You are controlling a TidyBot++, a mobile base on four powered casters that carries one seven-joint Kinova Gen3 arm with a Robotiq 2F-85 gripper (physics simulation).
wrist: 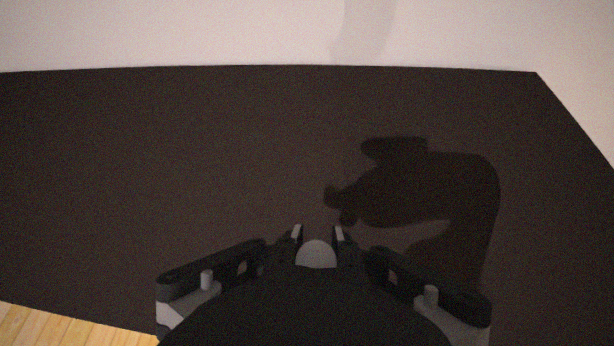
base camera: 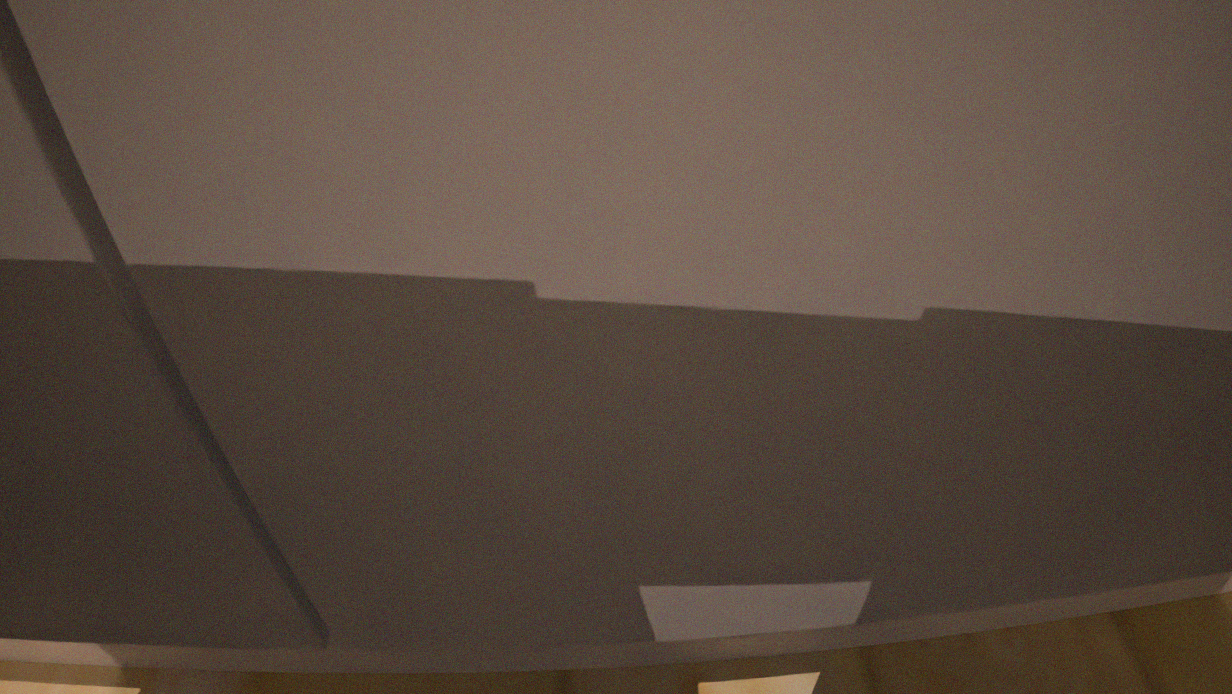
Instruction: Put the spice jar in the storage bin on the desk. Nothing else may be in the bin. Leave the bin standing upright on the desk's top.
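Places are measured from the arm's base along level axes (x down, y left, z ahead), in metres.
Where they show: gripper, fingertip midpoint: (wrist: 317, 236).
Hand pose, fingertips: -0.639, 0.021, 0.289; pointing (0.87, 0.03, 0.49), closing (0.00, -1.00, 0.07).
Observation:
After its pixels a point has its place, as x, y, z.
My gripper (wrist: 317, 236) {-0.639, 0.021, 0.289} is shut on the spice jar (wrist: 316, 254) {-0.682, 0.020, 0.270}, at the bottom middle of the wrist view. The jar's pale grey rounded end shows between the two fingers; the rest of it is hidden. The gripper and jar are above a dark brown flat surface, which looks like the desk's top (wrist: 150, 150) {-0.514, 0.393, 0.440}. The shadow of the arm and gripper falls on this top, to the right of the fingers. The storage bin does not show in either view.
A pale wall (wrist: 150, 35) {-0.586, 0.537, 0.771} runs along the far edge of the dark top, whose far right corner shows. Wooden floor (wrist: 65, 330) {0.397, 1.393, -0.236} shows at the lower left. In the base camera view a large pale, partly shaded surface (base camera: 603, 172) {0.099, -0.002, 0.186} stands above wooden floor (base camera: 1034, 650) {0.397, -0.230, 0.237}.

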